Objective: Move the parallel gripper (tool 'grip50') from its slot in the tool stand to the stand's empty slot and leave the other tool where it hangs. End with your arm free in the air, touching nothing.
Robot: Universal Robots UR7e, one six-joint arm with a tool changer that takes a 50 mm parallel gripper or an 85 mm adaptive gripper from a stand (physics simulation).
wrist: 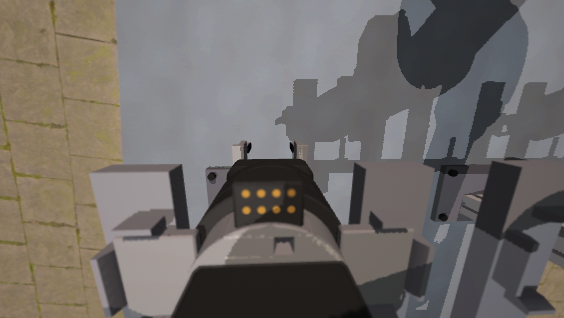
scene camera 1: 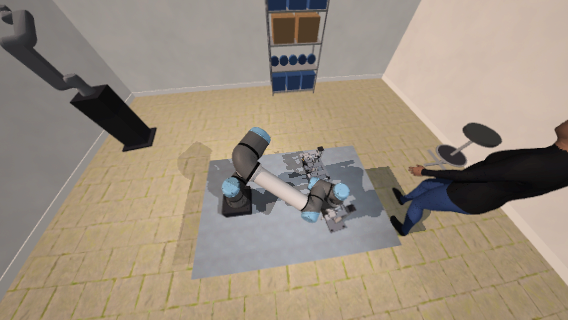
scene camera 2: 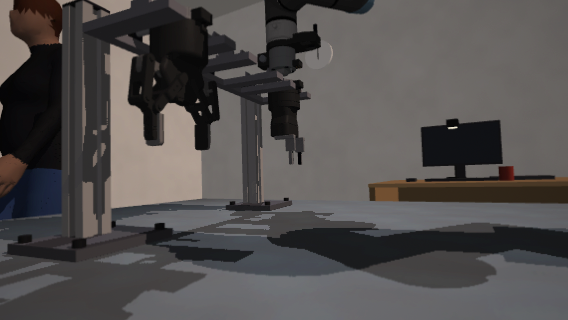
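Seen in the pictures: hand, its tool point: [scene camera 2: 282,70]; arm's base, origin of its link: [scene camera 1: 237,198].
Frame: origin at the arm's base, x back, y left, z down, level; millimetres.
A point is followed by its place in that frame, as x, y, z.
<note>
The parallel gripper [scene camera 2: 295,159] [wrist: 270,147] hangs upright in its slot, between two fork bars [wrist: 135,195] @(-535, -338, -186) [wrist: 395,195] @(-537, -230, -186) of the stand [scene camera 2: 252,150] @(-673, -314, -51) [scene camera 1: 336,227] @(-660, -381, 84). Its two fingers are apart, with nothing between them. The arm's tool changer [scene camera 2: 281,60] @(-560, -254, -247) is right above it, and a small gap shows below the changer in scene camera 2. In the wrist view the black changer part [wrist: 270,295] hides the rear of the tool's round top plate. The adaptive gripper [scene camera 2: 177,40] [scene camera 1: 311,157] hangs at the stand's other end. The empty slot lies between the two tools, its near bar [wrist: 495,200] @(-544, -174, -180) showing in the wrist view.
A person [scene camera 1: 500,185] [scene camera 2: 32,110] stands beside the mat [scene camera 1: 280,250] @(-226, -411, 95), near a stool [scene camera 1: 481,135]. A shelf rack [scene camera 1: 270,50] is at the back wall. A black pedestal [scene camera 1: 112,117] with another arm is at the left. A desk [scene camera 2: 430,183] with a monitor [scene camera 2: 462,142] is behind.
</note>
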